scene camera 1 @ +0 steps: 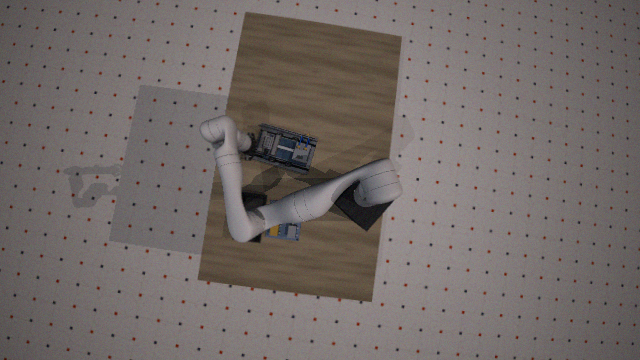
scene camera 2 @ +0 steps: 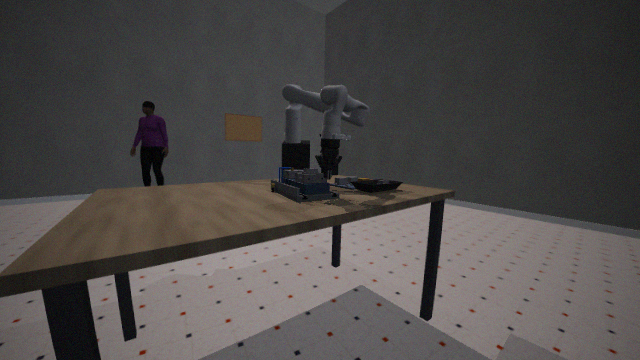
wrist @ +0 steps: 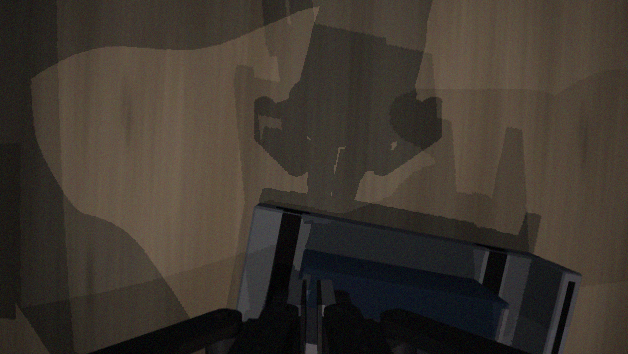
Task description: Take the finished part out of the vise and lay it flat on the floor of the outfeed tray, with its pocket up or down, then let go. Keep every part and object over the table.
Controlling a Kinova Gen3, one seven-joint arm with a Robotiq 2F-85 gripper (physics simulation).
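Seen in the pictures: gripper, fingertip midpoint: (scene camera 1: 256,150) (scene camera 2: 327,179) (wrist: 311,300); arm's base, origin of the base link: (scene camera 2: 293,142).
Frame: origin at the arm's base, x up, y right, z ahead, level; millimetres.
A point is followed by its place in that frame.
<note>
The vise (scene camera 1: 287,165) {x -205, y 123, z 351 mm} (scene camera 2: 314,188) {x -198, y 245, z 500 mm} (wrist: 520,280) {x -220, y 313, z 490 mm}, grey and dark blue, stands on the table. Grey blocks (scene camera 2: 306,175) {x -148, y 266, z 475 mm} show on top of it in scene view 2; I cannot tell which is the finished part, and its pocket cannot be made out. My gripper (scene camera 1: 251,145) {x -165, y 179, z 502 mm} (scene camera 2: 329,175) {x -165, y 179, z 502 mm} (wrist: 311,300) {x -165, y 179, z 502 mm} points down at the vise's end near the table edge. Its fingers are nearly together, with a narrow gap and no part visible between them. The black outfeed tray (scene camera 1: 261,200) {x -227, y -66, z 472 mm} (scene camera 2: 377,187) {x -212, y -73, z 571 mm} stands apart from the vise, partly hidden under the arm in scene view 1.
A blue board (scene camera 1: 282,238) {x -231, y -252, z 349 mm} with a yellow block (scene camera 1: 274,230) {x -196, y -207, z 387 mm} and a grey block (scene camera 1: 292,231) {x -196, y -205, z 297 mm} lies beside the tray. The arm's black base (scene camera 1: 366,215) {x 10, y -78, z -8 mm} is at the opposite table edge. Thin blue bars (scene camera 2: 280,175) {x -168, y 252, z 254 mm} rise from the vise's far end. A person (scene camera 2: 152,132) stands beyond the table.
</note>
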